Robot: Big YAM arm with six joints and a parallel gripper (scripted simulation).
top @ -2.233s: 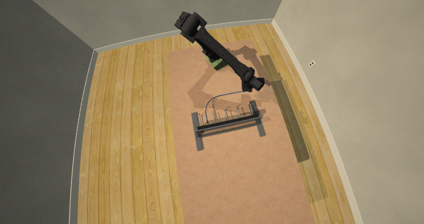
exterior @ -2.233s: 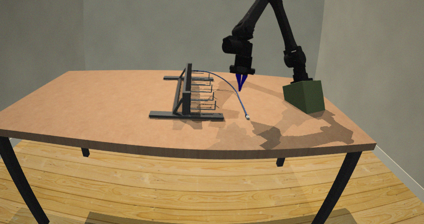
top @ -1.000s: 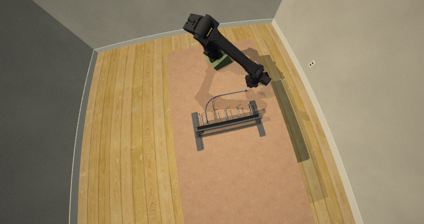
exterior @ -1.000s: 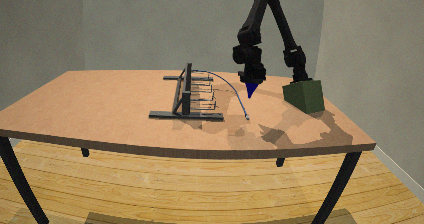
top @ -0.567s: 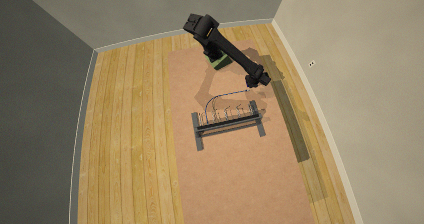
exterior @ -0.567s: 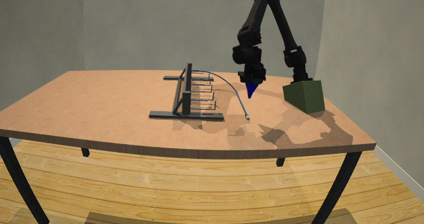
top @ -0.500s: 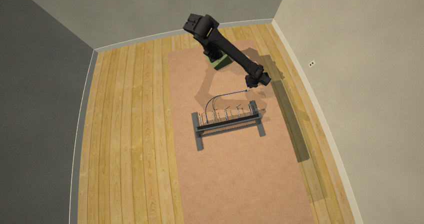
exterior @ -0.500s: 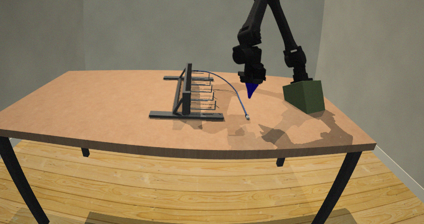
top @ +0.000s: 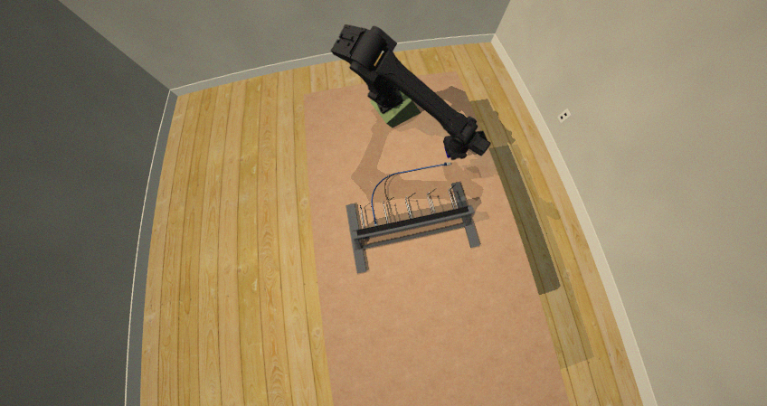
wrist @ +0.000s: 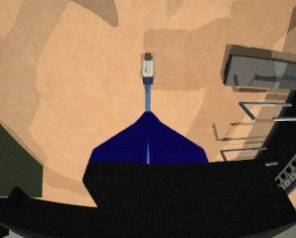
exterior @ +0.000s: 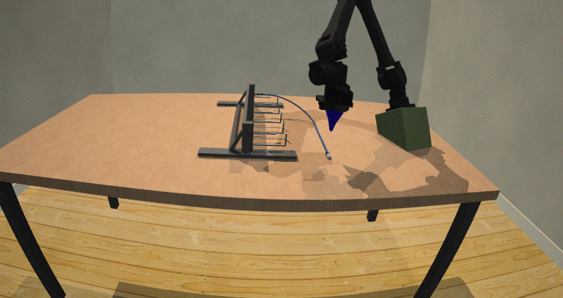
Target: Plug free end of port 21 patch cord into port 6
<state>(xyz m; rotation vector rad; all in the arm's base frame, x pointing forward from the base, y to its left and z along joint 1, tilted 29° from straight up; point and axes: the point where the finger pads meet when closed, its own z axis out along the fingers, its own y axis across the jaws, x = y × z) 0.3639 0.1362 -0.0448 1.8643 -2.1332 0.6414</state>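
The plug is 2 cm to the left of my hand and 8 cm below it.
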